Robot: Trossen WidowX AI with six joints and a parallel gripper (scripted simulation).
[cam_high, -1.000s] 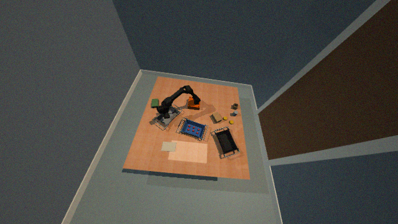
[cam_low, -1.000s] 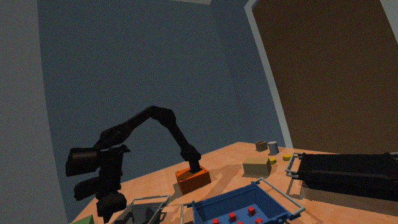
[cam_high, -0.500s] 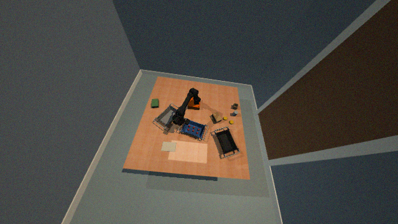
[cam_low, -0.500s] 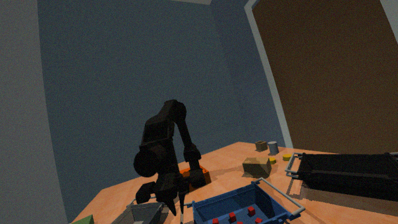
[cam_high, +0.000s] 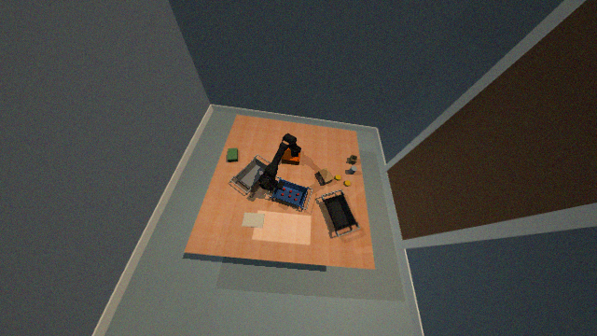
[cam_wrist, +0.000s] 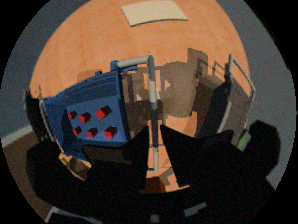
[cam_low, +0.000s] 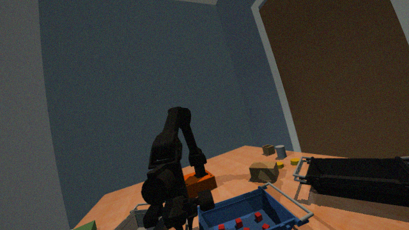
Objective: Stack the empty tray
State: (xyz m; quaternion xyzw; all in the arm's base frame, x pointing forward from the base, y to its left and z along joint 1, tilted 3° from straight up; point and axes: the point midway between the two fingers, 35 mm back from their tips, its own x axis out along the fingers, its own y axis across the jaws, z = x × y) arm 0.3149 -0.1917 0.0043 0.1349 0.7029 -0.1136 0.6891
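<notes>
Now: the grey tray 120 mm behind my gripper tip and 160 mm to the right of it. From my gripper tip the other things lie so: green block (310 mm behind, 350 mm to the right, 30 mm below); then pale pad (250 mm ahead, 120 mm to the right, 40 mm below); then grey cylinder (170 mm behind, 720 mm to the left, 10 mm below).
</notes>
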